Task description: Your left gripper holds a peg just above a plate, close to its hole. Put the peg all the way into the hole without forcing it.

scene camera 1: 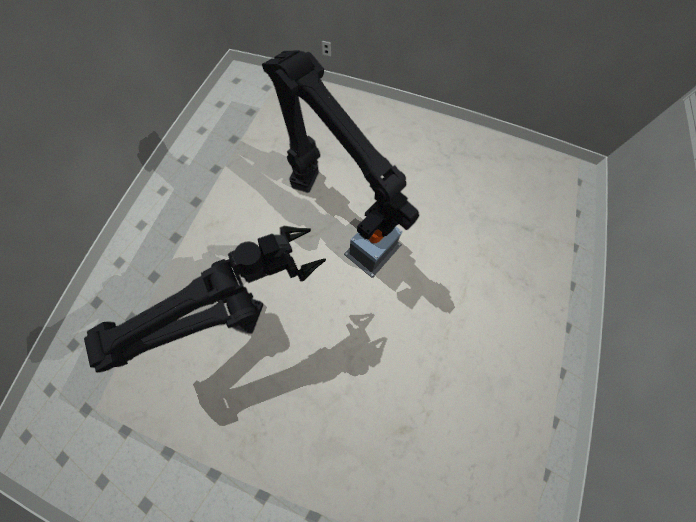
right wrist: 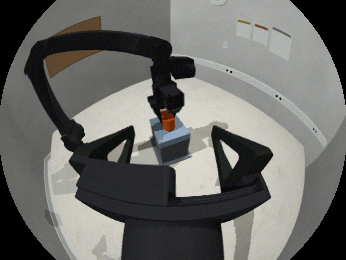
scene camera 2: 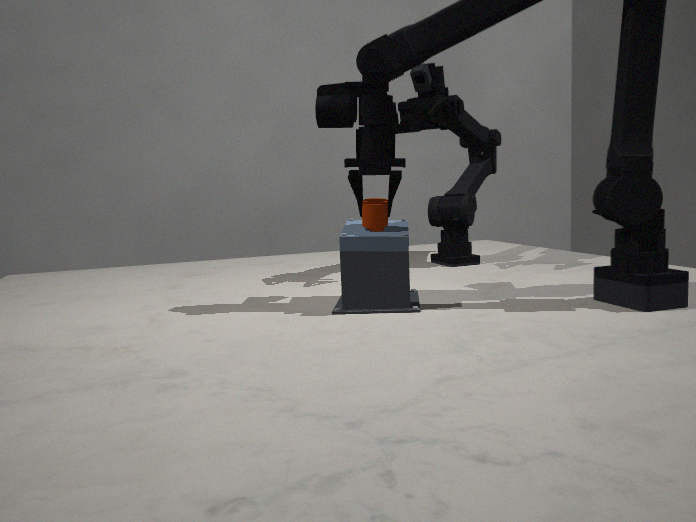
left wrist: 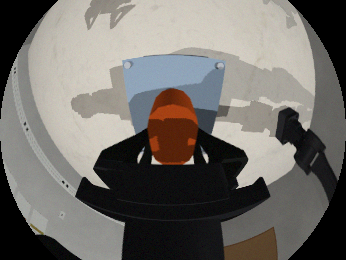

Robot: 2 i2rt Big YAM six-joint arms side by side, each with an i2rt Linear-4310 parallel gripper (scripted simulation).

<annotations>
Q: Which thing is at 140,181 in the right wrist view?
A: My right gripper.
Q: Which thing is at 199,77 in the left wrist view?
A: A plate.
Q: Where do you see an orange peg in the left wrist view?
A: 172,127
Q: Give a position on a flanged base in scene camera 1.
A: At 370,267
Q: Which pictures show my right gripper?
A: Scene camera 1, the right wrist view and scene camera 2 only.
</annotations>
